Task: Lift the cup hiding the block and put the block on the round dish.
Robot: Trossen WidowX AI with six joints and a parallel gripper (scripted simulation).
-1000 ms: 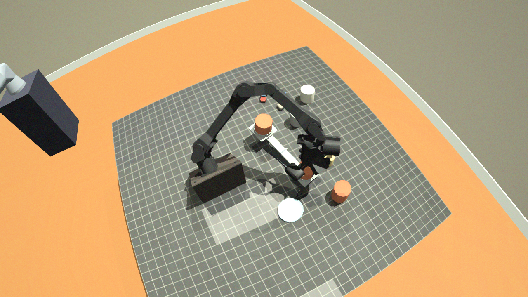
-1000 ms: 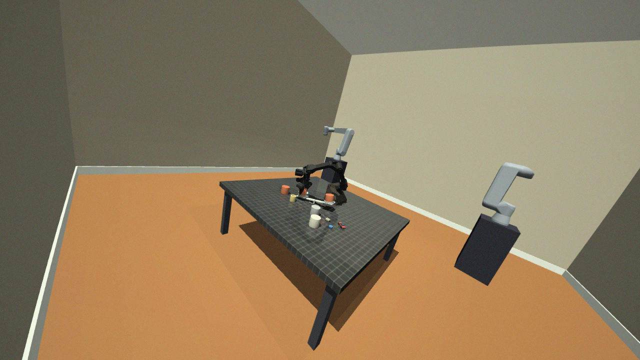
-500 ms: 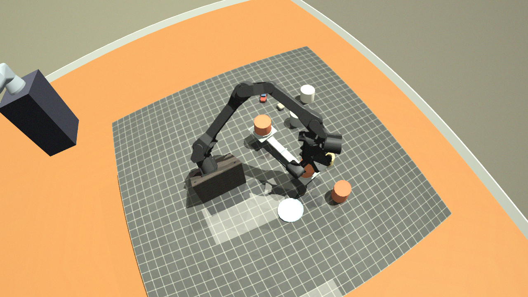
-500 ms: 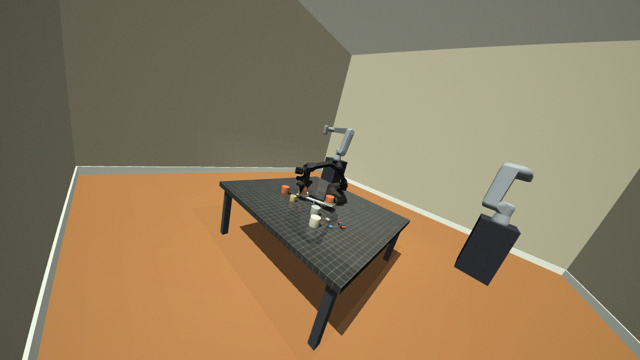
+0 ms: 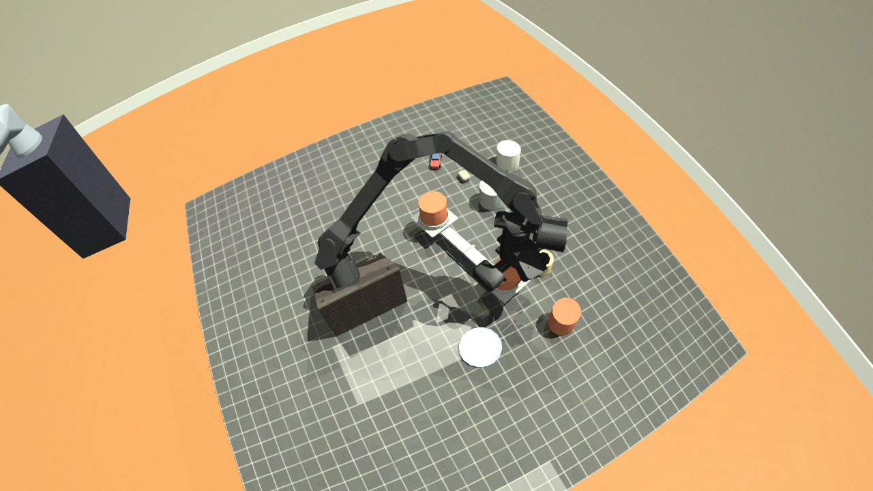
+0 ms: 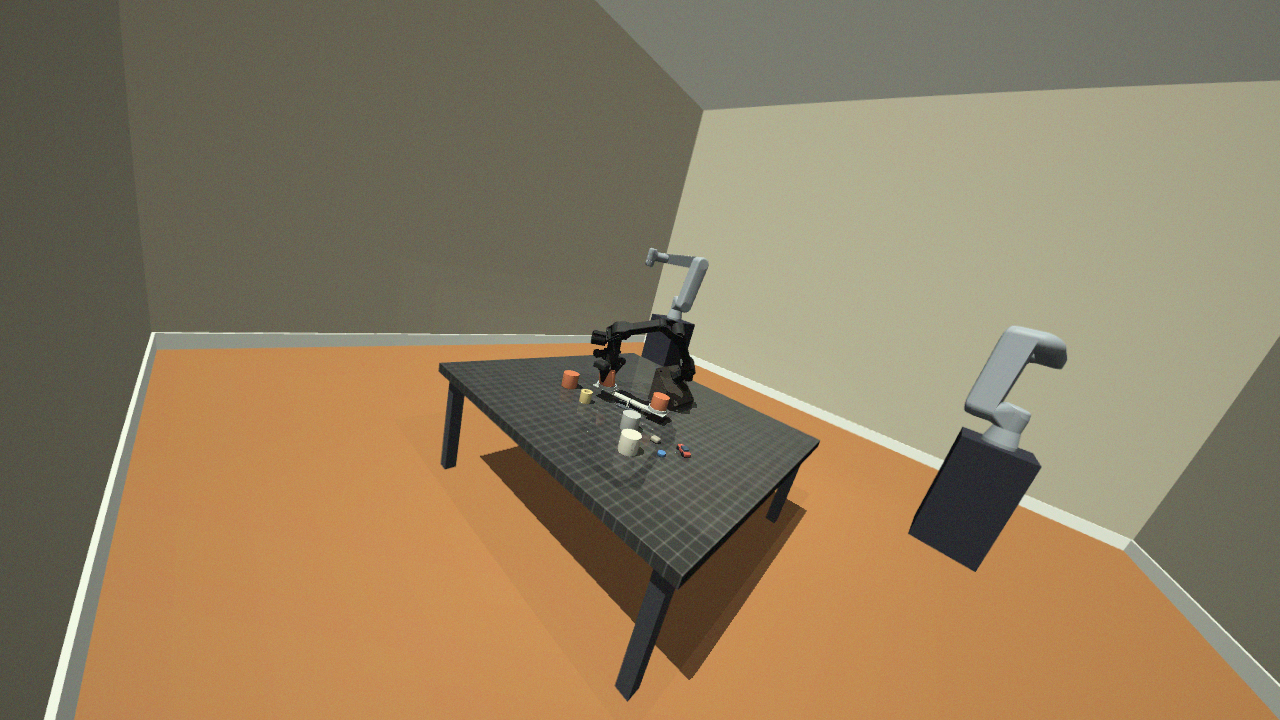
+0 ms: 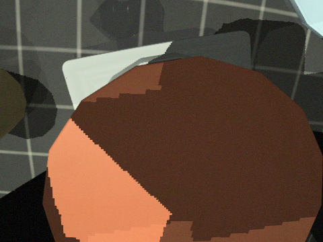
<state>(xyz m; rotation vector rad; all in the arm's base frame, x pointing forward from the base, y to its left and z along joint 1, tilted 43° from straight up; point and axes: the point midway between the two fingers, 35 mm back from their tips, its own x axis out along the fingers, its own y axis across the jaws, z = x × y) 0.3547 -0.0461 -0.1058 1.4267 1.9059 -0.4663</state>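
Right now my gripper tip is 12 cm past the round white dish, 11 cm to the left of it and 8 cm above it. The rest, counted from my gripper tip: yellow spool: 12 cm ahead, 6 cm below, 2 cm to the left; then red toy car: 48 cm to the left, 7 cm below; then grey block: 1 cm below.
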